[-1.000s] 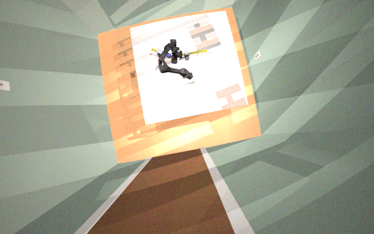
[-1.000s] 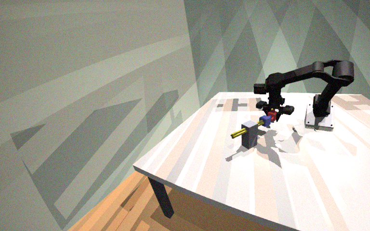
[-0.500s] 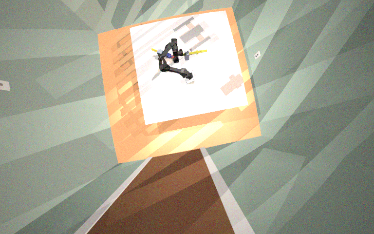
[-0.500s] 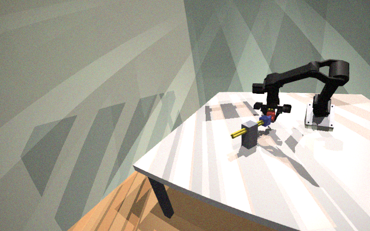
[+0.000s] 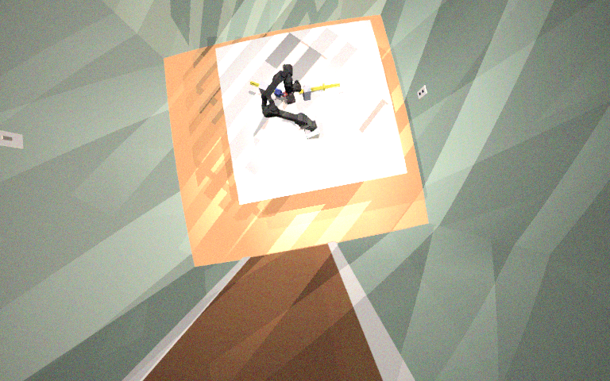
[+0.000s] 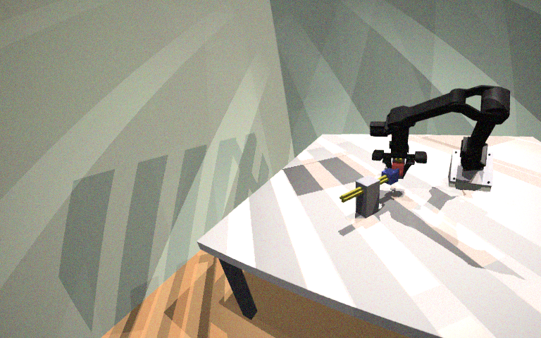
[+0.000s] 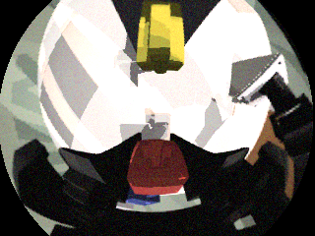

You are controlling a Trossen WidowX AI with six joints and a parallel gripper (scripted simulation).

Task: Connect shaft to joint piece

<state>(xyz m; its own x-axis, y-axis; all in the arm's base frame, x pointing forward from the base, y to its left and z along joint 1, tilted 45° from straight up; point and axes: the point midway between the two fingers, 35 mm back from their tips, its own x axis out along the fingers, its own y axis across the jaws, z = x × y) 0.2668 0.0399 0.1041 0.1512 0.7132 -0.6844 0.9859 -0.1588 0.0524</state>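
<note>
Right now my gripper tip is 20 mm to the right of the red joint piece and 40 mm below it.
</note>
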